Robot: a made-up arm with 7 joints.
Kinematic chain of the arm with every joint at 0, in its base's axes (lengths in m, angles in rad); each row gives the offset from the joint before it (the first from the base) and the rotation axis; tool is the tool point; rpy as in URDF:
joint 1: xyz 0 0 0.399 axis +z
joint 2: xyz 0 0 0 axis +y
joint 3: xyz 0 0 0.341 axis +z
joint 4: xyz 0.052 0 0 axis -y
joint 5: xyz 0.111 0 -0.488 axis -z
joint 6: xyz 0 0 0 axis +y
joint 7: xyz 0.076 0 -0.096 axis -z
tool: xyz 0 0 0 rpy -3.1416 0 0
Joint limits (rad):
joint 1: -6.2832..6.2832
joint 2: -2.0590..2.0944
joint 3: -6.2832..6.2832
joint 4: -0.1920..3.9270
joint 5: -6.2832..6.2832
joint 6: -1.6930..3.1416
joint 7: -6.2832..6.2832
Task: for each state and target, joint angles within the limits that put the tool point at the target. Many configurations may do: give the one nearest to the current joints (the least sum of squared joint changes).
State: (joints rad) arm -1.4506 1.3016 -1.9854 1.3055 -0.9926 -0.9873 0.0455
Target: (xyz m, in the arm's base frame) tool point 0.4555 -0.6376 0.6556
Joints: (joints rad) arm -0.4227 1.4158 -2.1459 1.9803 -0.8257 -0.9934 0.0455
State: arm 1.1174 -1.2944 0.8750 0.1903 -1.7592 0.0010 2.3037
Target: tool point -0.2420 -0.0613 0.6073
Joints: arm 2.0300 -2.0406 0.5972 0.2878 -1.8980 -0.5996 2.3037
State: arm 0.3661 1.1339 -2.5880 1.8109 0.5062 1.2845 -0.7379
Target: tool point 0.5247 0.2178 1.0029
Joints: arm 0.7479 1.4770 -2.8567 1.9277 0.4759 1.3271 -0.7379
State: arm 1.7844 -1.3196 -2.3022 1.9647 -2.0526 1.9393 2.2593
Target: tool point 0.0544 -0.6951 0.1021
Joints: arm 1.3800 -1.2089 -2.5839 1.6363 -1.8995 2.1878 2.2593
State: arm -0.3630 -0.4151 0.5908 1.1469 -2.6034 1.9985 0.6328
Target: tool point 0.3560 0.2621 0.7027
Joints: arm -0.1608 -0.6001 0.7632 0.6594 -2.5601 2.1393 0.6328
